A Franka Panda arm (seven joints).
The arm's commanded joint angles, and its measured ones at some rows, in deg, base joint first. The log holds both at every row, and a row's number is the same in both.
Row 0, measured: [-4.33 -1.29 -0.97 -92.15 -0.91 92.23 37.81]
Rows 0 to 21, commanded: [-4.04 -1.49 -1.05 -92.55 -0.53 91.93 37.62]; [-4.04 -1.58 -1.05 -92.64 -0.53 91.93 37.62]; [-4.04 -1.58 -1.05 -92.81 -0.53 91.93 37.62]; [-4.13 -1.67 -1.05 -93.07 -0.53 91.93 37.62]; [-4.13 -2.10 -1.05 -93.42 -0.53 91.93 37.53]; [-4.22 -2.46 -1.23 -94.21 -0.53 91.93 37.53]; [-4.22 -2.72 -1.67 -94.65 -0.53 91.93 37.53]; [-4.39 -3.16 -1.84 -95.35 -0.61 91.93 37.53]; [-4.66 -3.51 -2.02 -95.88 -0.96 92.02 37.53]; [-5.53 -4.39 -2.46 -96.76 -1.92 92.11 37.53]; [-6.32 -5.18 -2.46 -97.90 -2.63 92.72 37.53]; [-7.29 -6.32 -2.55 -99.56 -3.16 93.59 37.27]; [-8.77 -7.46 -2.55 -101.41 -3.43 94.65 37.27]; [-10.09 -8.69 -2.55 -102.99 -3.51 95.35 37.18]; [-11.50 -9.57 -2.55 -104.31 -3.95 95.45 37.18]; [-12.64 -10.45 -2.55 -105.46 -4.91 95.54 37.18]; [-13.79 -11.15 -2.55 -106.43 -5.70 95.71 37.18]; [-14.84 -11.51 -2.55 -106.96 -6.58 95.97 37.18]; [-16.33 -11.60 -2.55 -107.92 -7.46 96.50 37.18]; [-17.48 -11.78 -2.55 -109.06 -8.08 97.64 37.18]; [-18.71 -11.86 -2.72 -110.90 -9.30 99.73 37.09]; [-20.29 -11.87 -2.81 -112.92 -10.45 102.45 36.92]
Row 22, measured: [-16.39 -10.39 -3.27 -106.63 -7.34 95.88 37.77]
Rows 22 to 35, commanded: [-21.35 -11.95 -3.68 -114.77 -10.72 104.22 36.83]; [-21.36 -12.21 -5.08 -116.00 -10.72 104.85 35.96]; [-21.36 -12.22 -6.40 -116.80 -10.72 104.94 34.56]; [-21.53 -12.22 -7.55 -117.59 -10.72 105.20 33.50]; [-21.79 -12.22 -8.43 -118.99 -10.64 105.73 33.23]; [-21.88 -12.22 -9.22 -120.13 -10.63 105.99 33.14]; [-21.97 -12.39 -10.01 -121.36 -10.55 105.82 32.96]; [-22.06 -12.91 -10.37 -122.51 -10.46 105.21 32.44]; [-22.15 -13.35 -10.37 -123.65 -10.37 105.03 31.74]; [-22.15 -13.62 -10.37 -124.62 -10.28 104.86 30.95]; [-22.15 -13.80 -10.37 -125.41 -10.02 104.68 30.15]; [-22.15 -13.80 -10.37 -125.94 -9.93 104.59 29.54]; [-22.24 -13.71 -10.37 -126.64 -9.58 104.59 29.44]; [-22.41 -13.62 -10.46 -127.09 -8.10 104.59 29.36]
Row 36, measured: [-21.94 -11.88 -10.83 -124.25 -9.89 104.49 30.64]
